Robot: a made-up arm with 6 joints. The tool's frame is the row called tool. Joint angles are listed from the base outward. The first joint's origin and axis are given. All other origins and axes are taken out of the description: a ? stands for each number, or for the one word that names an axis. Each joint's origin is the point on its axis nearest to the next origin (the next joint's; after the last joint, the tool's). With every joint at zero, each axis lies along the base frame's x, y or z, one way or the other. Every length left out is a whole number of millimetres.
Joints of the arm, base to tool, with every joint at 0 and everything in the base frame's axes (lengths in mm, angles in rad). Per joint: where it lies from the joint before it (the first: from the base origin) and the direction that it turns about. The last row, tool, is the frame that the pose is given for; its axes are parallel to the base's.
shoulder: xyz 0 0 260 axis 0 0 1
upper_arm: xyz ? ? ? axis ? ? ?
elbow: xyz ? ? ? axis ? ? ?
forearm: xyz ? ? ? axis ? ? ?
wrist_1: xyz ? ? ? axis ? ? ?
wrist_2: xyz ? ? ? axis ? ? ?
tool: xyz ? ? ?
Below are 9 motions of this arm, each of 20 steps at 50 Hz.
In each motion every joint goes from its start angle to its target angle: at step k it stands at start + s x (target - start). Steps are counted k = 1, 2, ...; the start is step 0. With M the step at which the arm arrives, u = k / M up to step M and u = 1 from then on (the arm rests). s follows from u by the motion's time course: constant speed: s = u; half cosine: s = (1 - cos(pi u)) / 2; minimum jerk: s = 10 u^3 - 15 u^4 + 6 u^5.
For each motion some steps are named. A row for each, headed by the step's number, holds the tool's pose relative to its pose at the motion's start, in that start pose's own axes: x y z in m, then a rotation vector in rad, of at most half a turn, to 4 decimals.
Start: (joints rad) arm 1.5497 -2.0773 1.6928 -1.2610 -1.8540 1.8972
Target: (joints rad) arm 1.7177 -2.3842 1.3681 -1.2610 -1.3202 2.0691
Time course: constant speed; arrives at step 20
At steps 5, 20:
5: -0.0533 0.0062 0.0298 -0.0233 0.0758 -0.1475
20: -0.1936 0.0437 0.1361 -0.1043 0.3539 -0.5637

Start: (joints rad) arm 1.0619 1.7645 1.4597 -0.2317 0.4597 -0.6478
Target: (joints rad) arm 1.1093 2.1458 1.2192 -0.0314 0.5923 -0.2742
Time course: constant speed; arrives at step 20
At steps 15, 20:
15: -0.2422 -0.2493 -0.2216 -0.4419 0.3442 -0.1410
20: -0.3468 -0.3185 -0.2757 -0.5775 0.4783 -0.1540

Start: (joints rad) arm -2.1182 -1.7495 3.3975 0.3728 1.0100 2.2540
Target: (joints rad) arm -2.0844 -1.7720 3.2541 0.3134 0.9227 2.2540
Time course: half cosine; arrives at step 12
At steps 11, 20:
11: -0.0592 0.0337 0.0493 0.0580 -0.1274 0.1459
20: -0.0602 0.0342 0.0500 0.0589 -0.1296 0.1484

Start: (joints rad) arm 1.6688 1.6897 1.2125 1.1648 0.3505 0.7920
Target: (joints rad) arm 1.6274 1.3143 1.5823 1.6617 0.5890 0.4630
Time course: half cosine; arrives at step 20
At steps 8, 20:
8: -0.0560 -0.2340 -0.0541 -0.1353 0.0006 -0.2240
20: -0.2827 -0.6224 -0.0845 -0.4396 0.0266 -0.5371

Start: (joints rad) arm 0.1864 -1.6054 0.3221 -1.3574 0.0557 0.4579
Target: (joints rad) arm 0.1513 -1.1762 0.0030 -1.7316 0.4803 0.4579
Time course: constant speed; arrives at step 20
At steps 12, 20:
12: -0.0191 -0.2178 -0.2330 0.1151 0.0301 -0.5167
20: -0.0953 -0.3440 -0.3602 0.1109 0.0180 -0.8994

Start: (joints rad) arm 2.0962 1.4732 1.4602 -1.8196 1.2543 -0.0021
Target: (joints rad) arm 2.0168 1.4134 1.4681 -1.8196 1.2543 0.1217
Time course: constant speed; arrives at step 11
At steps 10, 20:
10: 0.0641 0.0871 0.0145 -0.0394 -0.0561 0.0223
20: 0.0704 0.0958 0.0165 -0.0434 -0.0618 0.0244

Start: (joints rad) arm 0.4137 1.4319 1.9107 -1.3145 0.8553 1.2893
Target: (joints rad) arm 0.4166 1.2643 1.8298 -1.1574 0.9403 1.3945
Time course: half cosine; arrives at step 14
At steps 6, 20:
6: 0.0291 0.0120 0.0531 -0.0549 -0.0758 -0.0228
20: 0.0709 0.0266 0.1408 -0.1371 -0.1941 -0.0688

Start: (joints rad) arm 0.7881 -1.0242 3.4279 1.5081 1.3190 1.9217
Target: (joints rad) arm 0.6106 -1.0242 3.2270 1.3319 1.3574 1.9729
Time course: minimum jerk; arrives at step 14
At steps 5, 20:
5: 0.0131 -0.0061 0.0324 0.0571 0.0721 0.0082
20: 0.0678 -0.0400 0.1284 0.2307 0.2902 0.0396

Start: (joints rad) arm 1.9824 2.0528 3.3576 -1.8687 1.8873 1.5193
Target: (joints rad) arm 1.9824 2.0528 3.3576 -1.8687 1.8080 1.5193
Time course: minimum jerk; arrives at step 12
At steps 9, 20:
9: 0.0000 0.0000 0.0000 0.0000 0.0037 0.0710
20: 0.0000 0.0000 0.0000 0.0000 0.0041 0.0792

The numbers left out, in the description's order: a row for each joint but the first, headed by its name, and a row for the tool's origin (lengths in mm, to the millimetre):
upper_arm: xyz 0 0 0, axis 0 1 0
elbow: xyz 0 0 558, axis 0 -1 0
forearm: xyz 616 0 0, axis -1 0 0
wrist_1: xyz 0 -186 0, axis 0 -1 0
wrist_2: xyz 0 0 0, axis -1 0 0
tool: xyz 0 0 0

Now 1 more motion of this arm.
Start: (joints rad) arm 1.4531 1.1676 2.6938 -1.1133 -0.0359 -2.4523
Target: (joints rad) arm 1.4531 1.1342 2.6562 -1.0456 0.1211 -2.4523
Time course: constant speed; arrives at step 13
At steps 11, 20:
11: 0.0131 0.0048 -0.0132 -0.0574 0.1003 0.0845
20: 0.0154 0.0057 -0.0157 -0.0679 0.1191 0.0992

